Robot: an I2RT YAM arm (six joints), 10 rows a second.
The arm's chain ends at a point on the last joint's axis. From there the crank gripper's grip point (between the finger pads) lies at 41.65 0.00 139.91 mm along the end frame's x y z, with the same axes.
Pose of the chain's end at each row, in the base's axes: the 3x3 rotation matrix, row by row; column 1 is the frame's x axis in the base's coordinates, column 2 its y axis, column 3 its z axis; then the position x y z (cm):
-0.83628 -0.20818 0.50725; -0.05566 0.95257 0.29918; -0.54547 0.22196 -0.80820; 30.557 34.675 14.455
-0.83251 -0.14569 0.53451; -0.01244 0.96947 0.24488; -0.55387 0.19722 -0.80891; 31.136 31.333 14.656
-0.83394 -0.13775 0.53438; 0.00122 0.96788 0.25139; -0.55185 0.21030 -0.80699; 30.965 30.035 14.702
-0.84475 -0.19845 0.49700; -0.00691 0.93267 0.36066; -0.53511 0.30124 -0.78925; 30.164 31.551 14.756
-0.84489 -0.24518 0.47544; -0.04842 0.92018 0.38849; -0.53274 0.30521 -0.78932; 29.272 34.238 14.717
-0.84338 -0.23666 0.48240; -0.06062 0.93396 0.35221; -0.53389 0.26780 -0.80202; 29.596 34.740 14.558
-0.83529 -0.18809 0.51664; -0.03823 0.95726 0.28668; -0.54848 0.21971 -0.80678; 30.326 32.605 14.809
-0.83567 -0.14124 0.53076; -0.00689 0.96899 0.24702; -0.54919 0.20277 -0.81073; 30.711 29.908 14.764
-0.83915 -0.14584 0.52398; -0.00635 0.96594 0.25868; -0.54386 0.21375 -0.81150; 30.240 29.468 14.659
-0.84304 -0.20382 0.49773; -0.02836 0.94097 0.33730; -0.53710 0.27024 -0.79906; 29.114 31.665 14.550
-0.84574 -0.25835 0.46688; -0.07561 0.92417 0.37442; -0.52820 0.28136 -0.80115; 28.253 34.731 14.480
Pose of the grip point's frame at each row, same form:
-0.83628 -0.20818 0.50725; -0.05566 0.95257 0.29918; -0.54547 0.22196 -0.80820; 34.171 38.629 0.876
-0.83251 -0.14569 0.53451; -0.01244 0.96947 0.24488; -0.55387 0.19722 -0.80891; 35.147 34.707 1.032
-0.83394 -0.13775 0.53438; 0.00122 0.96788 0.25139; -0.55185 0.21030 -0.80699; 34.968 33.557 1.113
-0.84475 -0.19845 0.49700; -0.00691 0.93267 0.36066; -0.53511 0.30124 -0.78925; 33.599 36.568 1.485
-0.84489 -0.24518 0.47544; -0.04842 0.92018 0.38849; -0.53274 0.30521 -0.78932; 32.405 39.472 1.455
-0.84338 -0.23666 0.48240; -0.06062 0.93396 0.35221; -0.53389 0.26780 -0.80202; 32.833 39.415 1.113
-0.83529 -0.18809 0.51664; -0.03823 0.95726 0.28668; -0.54848 0.21971 -0.80678; 34.075 36.457 1.237
-0.83567 -0.14124 0.53076; -0.00689 0.96899 0.24702; -0.54919 0.20277 -0.81073; 34.656 33.335 1.134
-0.83915 -0.14584 0.52398; -0.00635 0.96594 0.25868; -0.54386 0.21375 -0.81150; 34.076 33.061 1.040
-0.84304 -0.20382 0.49773; -0.02836 0.94097 0.33730; -0.53710 0.27024 -0.79906; 32.566 36.266 1.133
-0.84574 -0.25835 0.46688; -0.07561 0.92417 0.37442; -0.52820 0.28136 -0.80115; 31.263 39.655 1.071

